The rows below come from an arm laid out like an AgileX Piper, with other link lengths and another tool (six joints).
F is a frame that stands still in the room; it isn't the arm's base.
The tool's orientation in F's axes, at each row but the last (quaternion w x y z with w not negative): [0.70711 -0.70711 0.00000 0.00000]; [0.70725 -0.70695 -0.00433 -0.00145]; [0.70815 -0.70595 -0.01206 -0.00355]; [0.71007 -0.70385 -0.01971 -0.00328]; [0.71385 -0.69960 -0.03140 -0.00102]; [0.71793 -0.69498 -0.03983 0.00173]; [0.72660 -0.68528 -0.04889 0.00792]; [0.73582 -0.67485 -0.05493 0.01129]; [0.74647 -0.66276 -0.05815 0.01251]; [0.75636 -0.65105 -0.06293 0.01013]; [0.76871 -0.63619 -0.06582 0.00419]
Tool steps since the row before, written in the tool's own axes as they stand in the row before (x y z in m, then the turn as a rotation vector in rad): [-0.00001 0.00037 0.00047 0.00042 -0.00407 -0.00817]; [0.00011 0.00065 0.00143 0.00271 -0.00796 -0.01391]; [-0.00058 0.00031 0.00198 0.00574 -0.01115 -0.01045]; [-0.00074 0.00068 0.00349 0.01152 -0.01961 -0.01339]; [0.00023 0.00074 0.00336 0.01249 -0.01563 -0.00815]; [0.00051 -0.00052 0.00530 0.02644 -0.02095 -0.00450]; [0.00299 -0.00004 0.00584 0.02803 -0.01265 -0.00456]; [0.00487 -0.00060 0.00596 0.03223 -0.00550 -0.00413]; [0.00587 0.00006 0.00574 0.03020 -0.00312 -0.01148]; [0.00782 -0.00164 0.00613 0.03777 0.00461 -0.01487]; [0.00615 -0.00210 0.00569 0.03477 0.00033 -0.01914]
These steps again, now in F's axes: [-0.00001 0.00047 -0.00037 0.00042 -0.00817 0.00407]; [0.00011 0.00143 -0.00065 0.00270 -0.01390 0.00798]; [-0.00060 0.00197 -0.00032 0.00562 -0.01042 0.01124]; [-0.00080 0.00348 -0.00067 0.01119 -0.01330 0.01986]; [0.00012 0.00338 -0.00066 0.01211 -0.00794 0.01603]; [0.00017 0.00530 0.00071 0.02552 -0.00367 0.02222]; [0.00249 0.00604 0.00055 0.02756 -0.00310 0.01404]; [0.00423 0.00630 0.00141 0.03211 -0.00166 0.00724]; [0.00524 0.00624 0.00101 0.03099 -0.00883 0.00390]; [0.00698 0.00654 0.00314 0.03938 -0.01025 -0.00360]; [0.00533 0.00572 0.00368 0.03653 -0.01551 -0.00047]
